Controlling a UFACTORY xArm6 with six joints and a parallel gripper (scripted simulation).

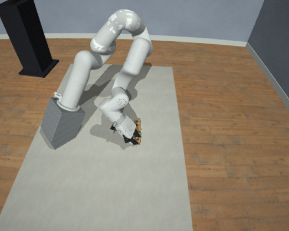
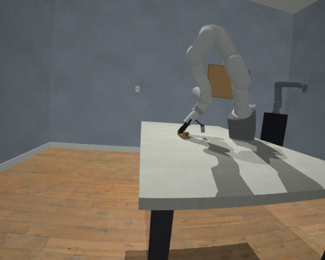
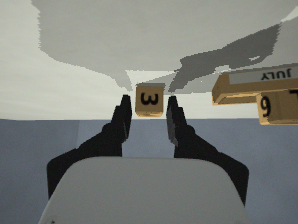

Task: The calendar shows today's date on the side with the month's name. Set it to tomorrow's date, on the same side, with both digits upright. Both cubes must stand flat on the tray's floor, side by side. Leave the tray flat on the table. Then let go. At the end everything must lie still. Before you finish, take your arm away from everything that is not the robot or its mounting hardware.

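Right now my hand is 10 mm short of the wooden digit cube and 20 mm above it. Also, from my hand: wooden calendar tray: 10 mm behind, 100 mm to the left, 20 mm below.
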